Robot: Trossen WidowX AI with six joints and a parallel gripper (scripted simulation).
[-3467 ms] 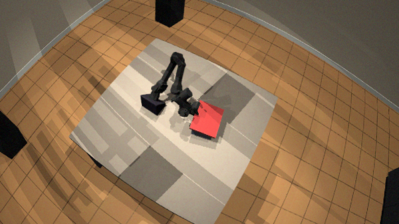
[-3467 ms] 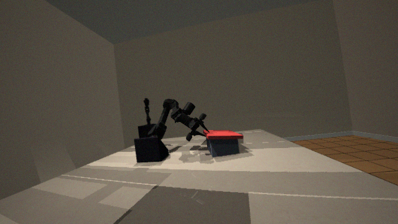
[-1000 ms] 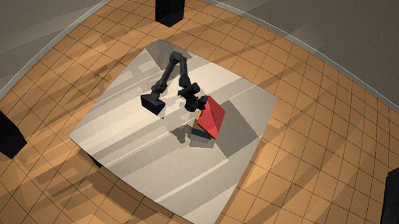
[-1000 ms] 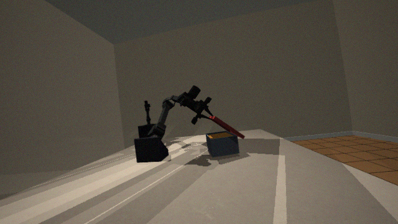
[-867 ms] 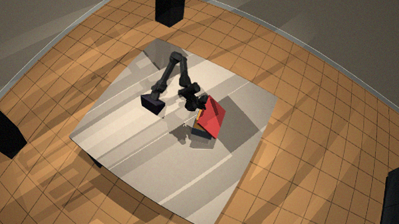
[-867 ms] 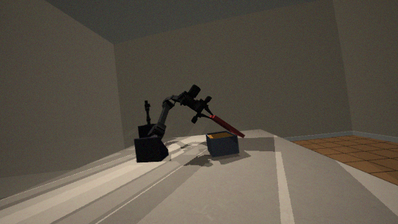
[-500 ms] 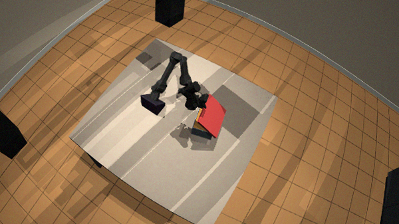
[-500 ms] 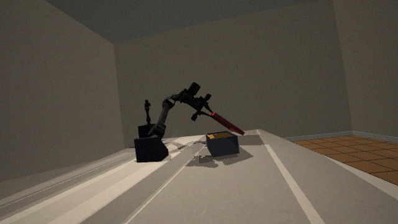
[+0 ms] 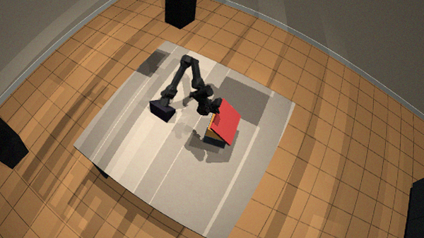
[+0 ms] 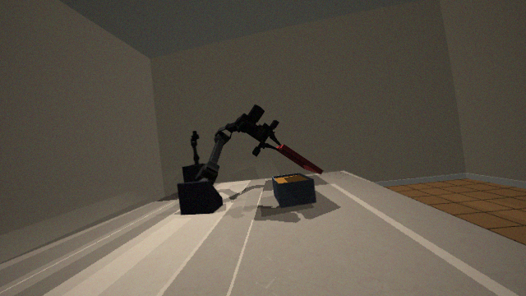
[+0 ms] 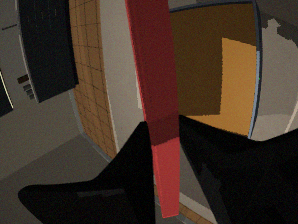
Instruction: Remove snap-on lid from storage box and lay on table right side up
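The red lid is 6 cm ahead of my gripper tip, 2 cm to the left of it and 5 cm below it. The rest, counted from my gripper tip: storage box (3 cm ahead, 1 cm to the left, 19 cm below).
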